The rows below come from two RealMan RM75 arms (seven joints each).
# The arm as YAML. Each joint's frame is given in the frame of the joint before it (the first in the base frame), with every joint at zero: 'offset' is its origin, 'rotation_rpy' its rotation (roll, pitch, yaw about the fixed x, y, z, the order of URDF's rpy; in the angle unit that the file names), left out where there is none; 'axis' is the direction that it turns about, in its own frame. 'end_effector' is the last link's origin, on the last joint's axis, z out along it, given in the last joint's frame.
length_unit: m
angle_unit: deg
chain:
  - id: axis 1
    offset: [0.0, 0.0, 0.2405]
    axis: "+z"
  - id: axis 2
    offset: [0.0, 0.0, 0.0]
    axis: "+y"
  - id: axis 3
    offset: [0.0, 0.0, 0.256]
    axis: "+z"
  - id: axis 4
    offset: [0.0, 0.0, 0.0]
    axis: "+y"
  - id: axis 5
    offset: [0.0, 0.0, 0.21]
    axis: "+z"
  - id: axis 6
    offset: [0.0, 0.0, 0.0]
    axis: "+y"
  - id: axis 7
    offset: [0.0, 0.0, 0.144]
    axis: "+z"
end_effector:
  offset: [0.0, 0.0, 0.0]
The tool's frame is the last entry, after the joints.
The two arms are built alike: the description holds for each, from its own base.
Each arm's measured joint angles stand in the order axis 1, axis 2, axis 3, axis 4, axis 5, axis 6, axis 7.
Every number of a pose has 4 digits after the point. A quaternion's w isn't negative.
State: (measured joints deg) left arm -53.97 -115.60 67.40 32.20 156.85 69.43 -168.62; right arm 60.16 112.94 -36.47 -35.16 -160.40 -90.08 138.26
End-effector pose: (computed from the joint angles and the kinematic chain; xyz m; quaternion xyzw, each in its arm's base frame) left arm -0.2369 0.4136 -0.0263 -0.7567 -0.5812 0.1816 0.2381; right arm 0.1889 0.4192 0.0243 -0.8640 0.4861 -0.0958 0.0896
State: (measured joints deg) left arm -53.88 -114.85 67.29 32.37 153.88 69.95 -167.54; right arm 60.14 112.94 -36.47 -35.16 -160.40 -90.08 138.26
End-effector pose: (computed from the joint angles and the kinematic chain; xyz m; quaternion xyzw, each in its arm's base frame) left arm -0.2331 0.4153 -0.0236 -0.7607 -0.5855 0.1652 0.2264; right arm 0.1890 0.4191 0.0243 -0.8639 0.4862 -0.0958 0.0895
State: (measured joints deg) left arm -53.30 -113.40 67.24 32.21 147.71 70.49 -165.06; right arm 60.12 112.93 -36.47 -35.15 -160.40 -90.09 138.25
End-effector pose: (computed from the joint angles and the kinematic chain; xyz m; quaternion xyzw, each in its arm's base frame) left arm -0.2291 0.4168 -0.0192 -0.7677 -0.5935 0.1318 0.2025; right arm 0.1892 0.4190 0.0244 -0.8639 0.4863 -0.0959 0.0895
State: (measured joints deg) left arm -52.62 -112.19 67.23 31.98 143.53 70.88 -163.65; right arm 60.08 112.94 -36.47 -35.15 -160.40 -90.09 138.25
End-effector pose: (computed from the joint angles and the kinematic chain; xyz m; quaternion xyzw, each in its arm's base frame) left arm -0.2292 0.4174 -0.0140 -0.7684 -0.6018 0.1089 0.1885; right arm 0.1895 0.4188 0.0243 -0.8637 0.4866 -0.0960 0.0893
